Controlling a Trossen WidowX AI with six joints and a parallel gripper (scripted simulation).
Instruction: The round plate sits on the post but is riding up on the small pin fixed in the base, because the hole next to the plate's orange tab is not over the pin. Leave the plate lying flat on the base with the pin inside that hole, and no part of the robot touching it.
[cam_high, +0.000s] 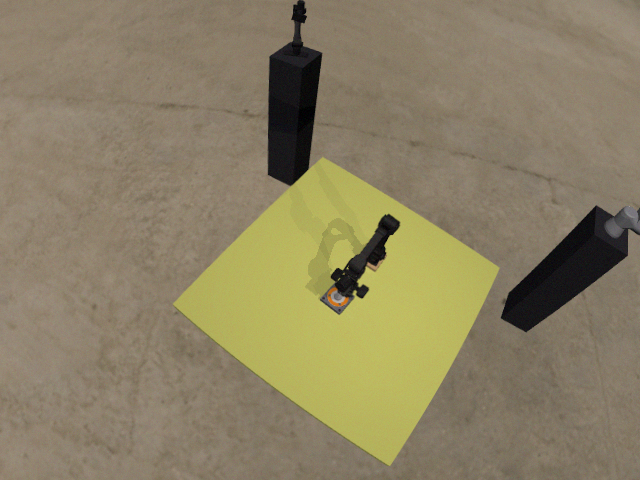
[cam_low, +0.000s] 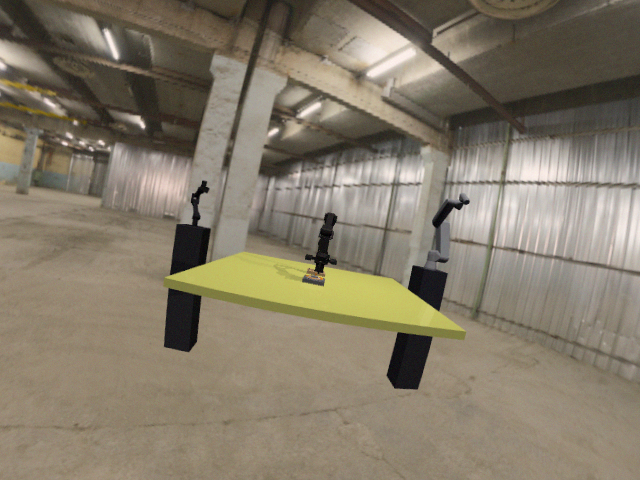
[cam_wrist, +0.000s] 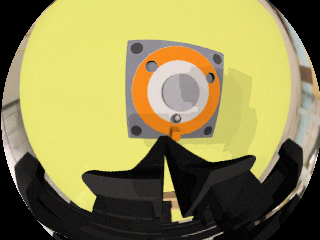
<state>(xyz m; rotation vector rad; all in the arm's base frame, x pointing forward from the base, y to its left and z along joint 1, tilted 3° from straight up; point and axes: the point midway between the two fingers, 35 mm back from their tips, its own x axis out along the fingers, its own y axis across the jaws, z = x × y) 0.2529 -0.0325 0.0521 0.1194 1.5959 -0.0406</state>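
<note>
Right now my gripper tip is 20 mm to the left of the plate, 20 mm short of it and 10 mm above it. Round my gripper tip: square base: 50 mm ahead, 20 mm to the right, 20 mm below.
</note>
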